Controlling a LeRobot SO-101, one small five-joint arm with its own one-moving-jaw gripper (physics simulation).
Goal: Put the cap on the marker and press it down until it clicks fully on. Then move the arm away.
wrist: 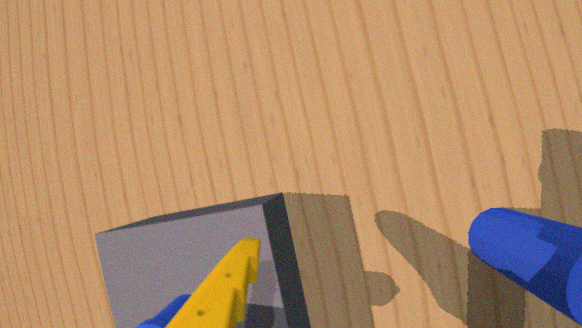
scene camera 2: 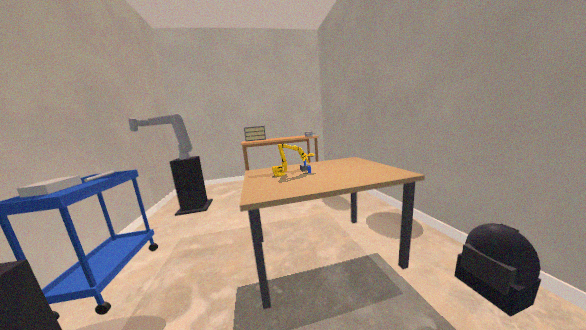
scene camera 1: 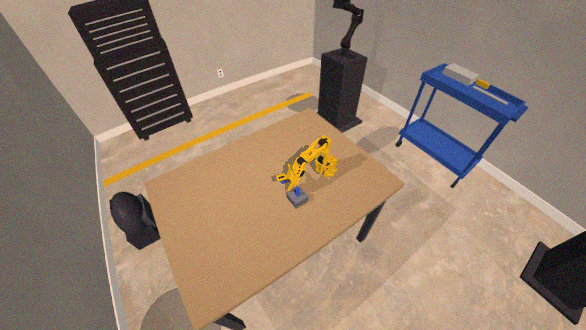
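A dark grey block (wrist: 147, 264) lies 0.12 m from the lens.
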